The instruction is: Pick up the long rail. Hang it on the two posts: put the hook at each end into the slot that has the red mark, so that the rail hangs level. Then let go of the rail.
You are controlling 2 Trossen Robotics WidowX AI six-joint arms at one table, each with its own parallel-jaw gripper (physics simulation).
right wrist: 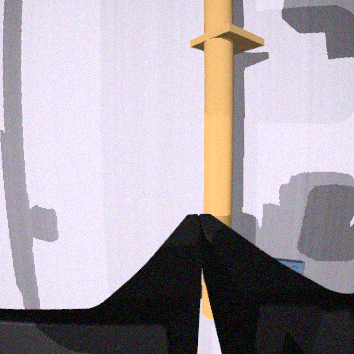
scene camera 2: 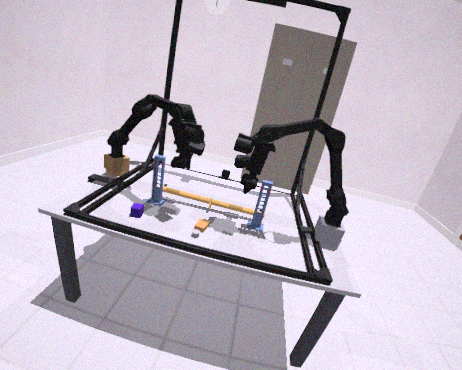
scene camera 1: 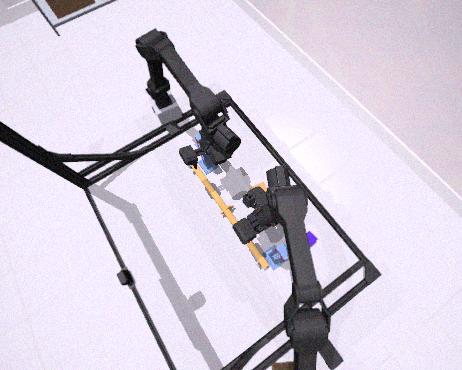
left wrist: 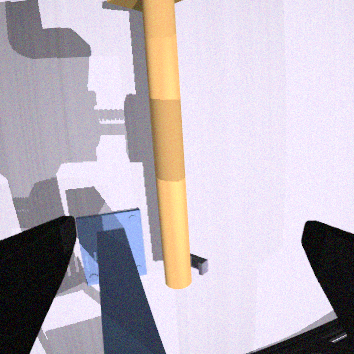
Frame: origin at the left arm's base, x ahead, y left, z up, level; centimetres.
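Seen in the pictures: left gripper, fingertip midpoint: [scene camera 2: 247, 186] [scene camera 1: 207, 164] [left wrist: 191, 230]; right gripper, fingertip midpoint: [right wrist: 198, 224] [scene camera 2: 188, 168] [scene camera 1: 250, 224]; left arm's base at its link origin: [scene camera 2: 332, 222] [scene camera 1: 163, 101]; right arm's base at its link origin: [scene camera 2: 116, 155].
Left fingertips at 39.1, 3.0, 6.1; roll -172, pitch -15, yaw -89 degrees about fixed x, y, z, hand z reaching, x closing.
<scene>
Pixels of each thing's top centre, then the offset from my left fingertips to it, as dx, dy, dz.
- long yellow rail at its top centre: [right wrist: 213, 27] [scene camera 1: 225, 207] [scene camera 2: 211, 196] +14.4, -0.7, -9.6
- purple cube at its top centre: [scene camera 1: 309, 238] [scene camera 2: 137, 206] +38.2, +20.9, -12.1
- orange block at its top centre: [scene camera 2: 202, 223] +12.4, +14.9, -14.1
- small white piece at its top centre: [scene camera 2: 196, 231] +12.4, +21.5, -14.1
The long yellow rail [scene camera 1: 212, 192] [scene camera 2: 225, 205] [left wrist: 167, 140] [right wrist: 218, 165] lies low, apparently on the table, alongside the posts and behind them in scene camera 2. One blue post [scene camera 2: 158, 180] [scene camera 1: 276, 256] and the other blue post [scene camera 2: 262, 205] [left wrist: 125, 290] stand upright, with red marks near their tops. The rail's hooks cannot be made out. My left gripper [scene camera 2: 248, 190] [left wrist: 191, 230] is open and empty above one rail end. My right gripper [scene camera 2: 181, 164] [right wrist: 198, 224] is shut on nothing, above the rail between its middle collar and the other end.
A purple cube [scene camera 1: 311, 239] [scene camera 2: 137, 210] lies near one post. An orange block [scene camera 1: 259, 186] [scene camera 2: 202, 224] and a small white piece [scene camera 2: 195, 233] lie between the posts, nearer the table's front edge in scene camera 2. A black frame [scene camera 2: 190, 246] runs around the table.
</scene>
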